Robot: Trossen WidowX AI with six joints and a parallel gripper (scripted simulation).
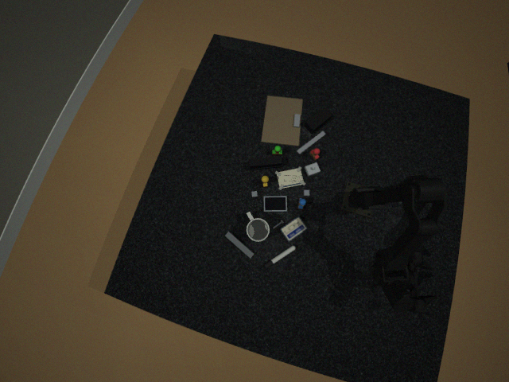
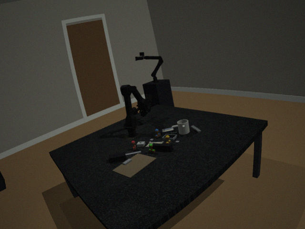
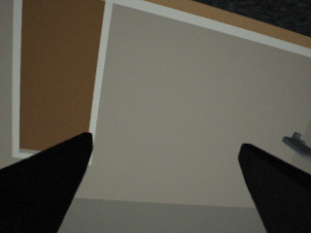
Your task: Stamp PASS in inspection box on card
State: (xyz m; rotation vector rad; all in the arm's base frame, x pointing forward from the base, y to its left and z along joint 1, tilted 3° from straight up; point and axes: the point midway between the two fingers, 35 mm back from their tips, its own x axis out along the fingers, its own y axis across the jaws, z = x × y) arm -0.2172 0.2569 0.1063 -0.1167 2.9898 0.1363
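Now: the PASS stamp 600 mm ahead of my gripper tip, 380 mm to the right of it and 100 mm below it. The rest, counted from my gripper tip: white marker 520 mm ahead, 40 mm to the left, 120 mm below; then blue-knob stamp 470 mm ahead, 190 mm to the right, 100 mm below; then blue-and-white box 480 mm ahead, 90 mm to the right, 110 mm below.
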